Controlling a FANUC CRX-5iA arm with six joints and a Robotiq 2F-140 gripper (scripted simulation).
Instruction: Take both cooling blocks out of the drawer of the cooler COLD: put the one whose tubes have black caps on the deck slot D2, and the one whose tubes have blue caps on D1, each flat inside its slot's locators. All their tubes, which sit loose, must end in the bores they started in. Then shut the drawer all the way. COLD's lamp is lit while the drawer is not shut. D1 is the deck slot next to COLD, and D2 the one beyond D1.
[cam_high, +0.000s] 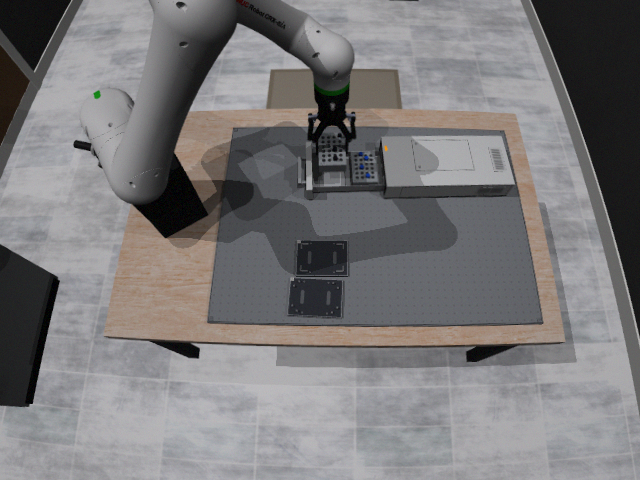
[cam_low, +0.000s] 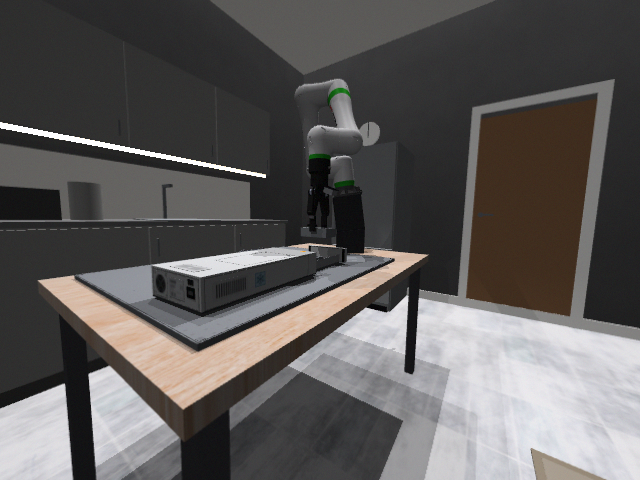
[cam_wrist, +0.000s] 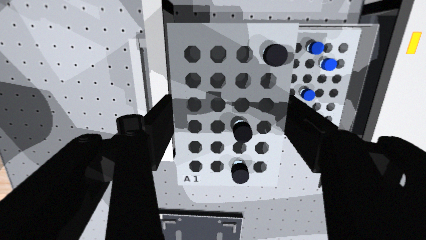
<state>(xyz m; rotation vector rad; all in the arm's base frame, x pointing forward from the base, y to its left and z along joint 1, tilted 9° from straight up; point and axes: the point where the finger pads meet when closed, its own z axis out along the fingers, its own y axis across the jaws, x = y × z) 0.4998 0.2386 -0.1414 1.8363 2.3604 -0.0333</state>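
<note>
My gripper is now 20 mm above the black-capped tube, 10 mm to the left of it and 10 mm short of it. From my hand the other things lie so: cooling block: 30 mm below; then cooler COLD: 210 mm ahead, 130 mm below, 50 mm to the left; then drawer: 130 mm below, 30 mm ahead, 10 mm to the left.
</note>
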